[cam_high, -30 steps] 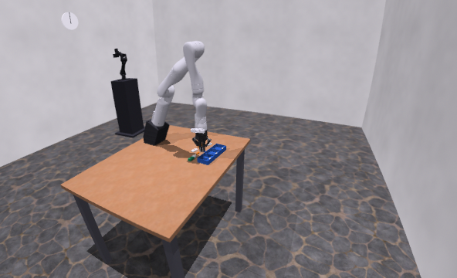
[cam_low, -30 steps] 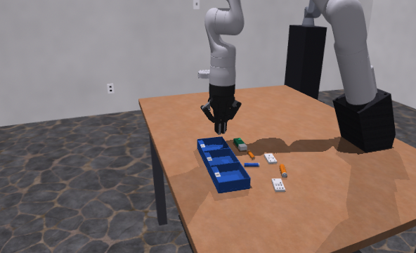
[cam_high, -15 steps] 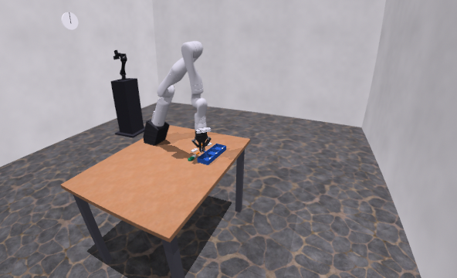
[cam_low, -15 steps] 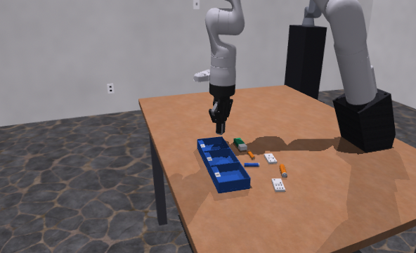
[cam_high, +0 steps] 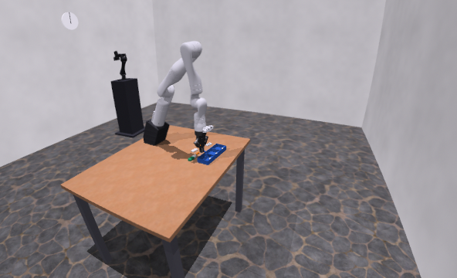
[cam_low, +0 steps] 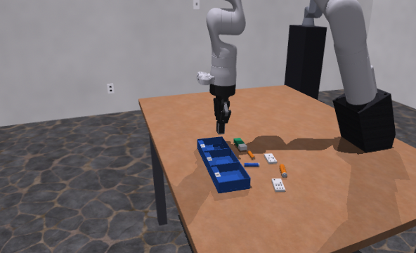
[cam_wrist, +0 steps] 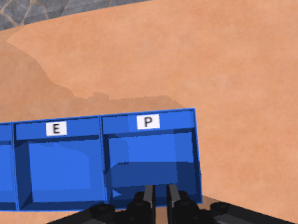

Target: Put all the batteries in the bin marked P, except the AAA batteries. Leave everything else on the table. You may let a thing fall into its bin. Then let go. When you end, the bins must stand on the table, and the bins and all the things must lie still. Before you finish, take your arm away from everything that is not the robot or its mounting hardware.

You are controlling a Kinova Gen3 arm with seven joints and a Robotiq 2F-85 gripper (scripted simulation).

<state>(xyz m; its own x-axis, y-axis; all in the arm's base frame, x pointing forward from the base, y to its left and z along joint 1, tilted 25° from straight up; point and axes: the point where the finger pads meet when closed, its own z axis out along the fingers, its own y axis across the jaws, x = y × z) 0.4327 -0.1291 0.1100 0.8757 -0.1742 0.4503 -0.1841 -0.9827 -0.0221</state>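
The blue three-compartment bin is 9 cm to the left of my hand, 7 cm below it and 4 cm ahead of it. Round my hand: green thing: 7 cm below, 7 cm behind; small orange battery: 8 cm below, 7 cm to the left, 7 cm behind; blue battery: 12 cm to the left, 8 cm below, 4 cm behind.
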